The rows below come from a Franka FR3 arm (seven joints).
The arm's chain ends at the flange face. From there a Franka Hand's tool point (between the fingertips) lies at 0.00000 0.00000 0.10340 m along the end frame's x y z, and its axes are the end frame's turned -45 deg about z.
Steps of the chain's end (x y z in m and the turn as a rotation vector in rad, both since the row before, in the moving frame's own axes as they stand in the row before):
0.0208, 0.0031, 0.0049, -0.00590, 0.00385, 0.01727
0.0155, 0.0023, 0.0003, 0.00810, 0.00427, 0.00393
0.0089, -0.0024, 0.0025, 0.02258, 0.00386, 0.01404
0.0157, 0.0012, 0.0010, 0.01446, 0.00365, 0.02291
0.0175, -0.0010, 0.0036, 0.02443, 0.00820, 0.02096
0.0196, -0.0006, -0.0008, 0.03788, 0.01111, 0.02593
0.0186, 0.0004, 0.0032, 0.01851, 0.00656, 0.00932
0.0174, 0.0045, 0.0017, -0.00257, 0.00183, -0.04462
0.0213, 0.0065, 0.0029, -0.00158, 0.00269, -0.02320
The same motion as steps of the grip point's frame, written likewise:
0.0124, 0.0176, 0.0049, -0.00689, -0.00145, 0.01727
0.0102, 0.0123, 0.0003, 0.00271, 0.00875, 0.00393
0.0099, 0.0032, 0.0025, 0.01324, 0.01870, 0.01404
0.0116, 0.0112, 0.0010, 0.00764, 0.01281, 0.02291
0.0155, 0.0105, 0.0036, 0.01148, 0.02307, 0.02096
0.0179, 0.0115, -0.0009, 0.01893, 0.03464, 0.02593
0.0147, 0.0126, 0.0032, 0.00845, 0.01773, 0.00932
0.0091, 0.0158, 0.0017, -0.00311, -0.00052, -0.04462
0.0105, 0.0200, 0.0029, -0.00302, 0.00078, -0.02320

